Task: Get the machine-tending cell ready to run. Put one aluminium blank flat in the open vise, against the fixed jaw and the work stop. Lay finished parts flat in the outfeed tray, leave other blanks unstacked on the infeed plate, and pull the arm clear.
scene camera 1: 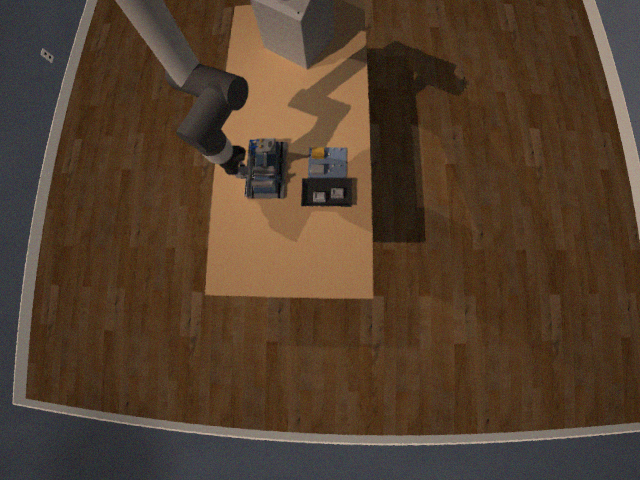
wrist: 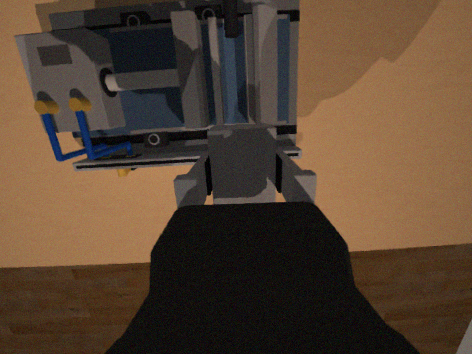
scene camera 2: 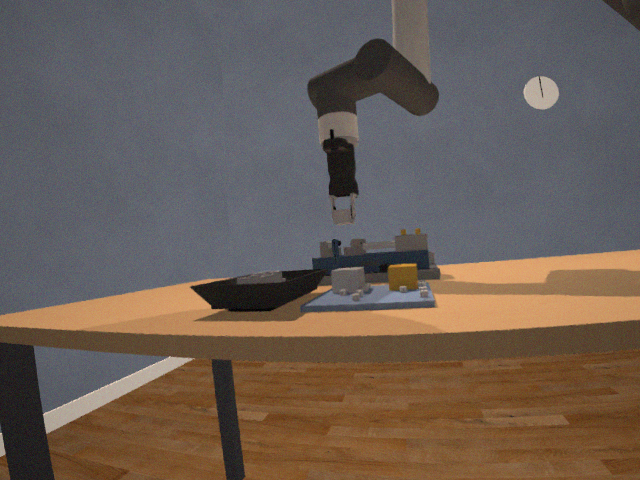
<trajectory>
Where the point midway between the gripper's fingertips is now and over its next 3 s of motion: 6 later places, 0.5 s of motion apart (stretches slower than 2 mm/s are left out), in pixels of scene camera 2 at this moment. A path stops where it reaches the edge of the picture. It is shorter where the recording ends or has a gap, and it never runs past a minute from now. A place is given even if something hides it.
The gripper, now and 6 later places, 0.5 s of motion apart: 344,219; 343,214; 346,208; 350,220; 352,241; 353,247; 354,262
</trajectory>
